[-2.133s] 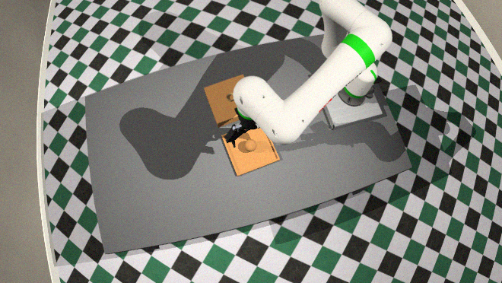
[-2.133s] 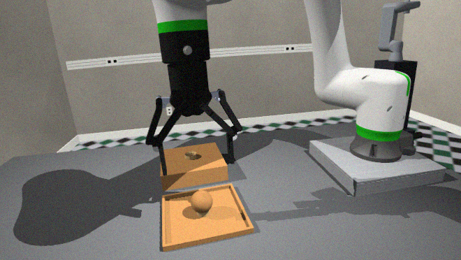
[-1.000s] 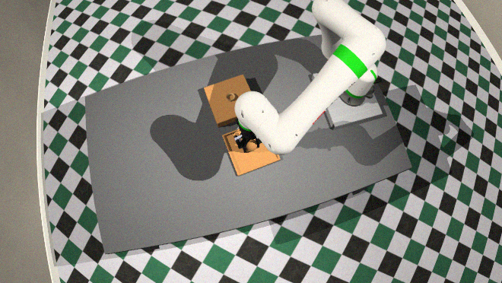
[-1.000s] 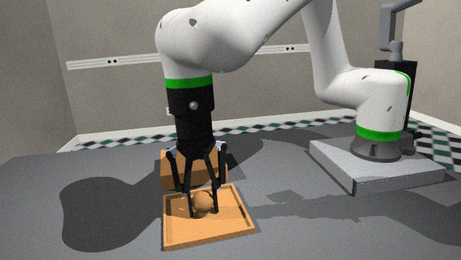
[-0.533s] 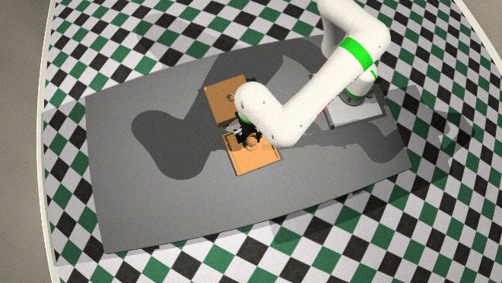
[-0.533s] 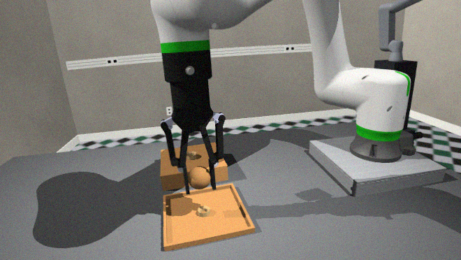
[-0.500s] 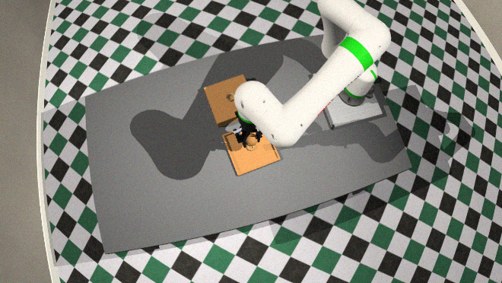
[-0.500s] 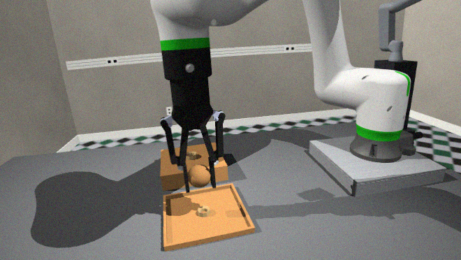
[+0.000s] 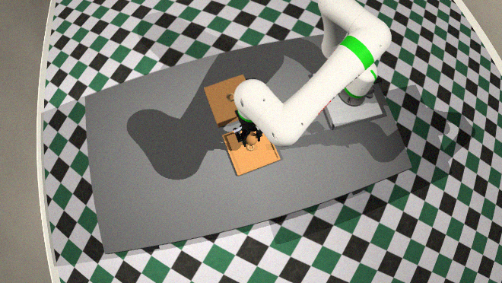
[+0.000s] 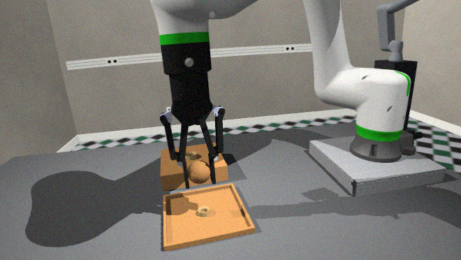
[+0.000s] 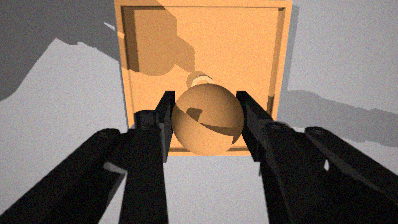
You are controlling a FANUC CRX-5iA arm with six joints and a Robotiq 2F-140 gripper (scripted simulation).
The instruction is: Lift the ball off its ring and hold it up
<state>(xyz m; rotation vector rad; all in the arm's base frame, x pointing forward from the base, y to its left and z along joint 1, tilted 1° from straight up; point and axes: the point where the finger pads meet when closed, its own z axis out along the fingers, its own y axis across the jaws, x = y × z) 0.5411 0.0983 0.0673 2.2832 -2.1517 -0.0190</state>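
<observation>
Now: the tan ball right at my hand. The rest, counted from my hand: tray: 110 mm below.
</observation>
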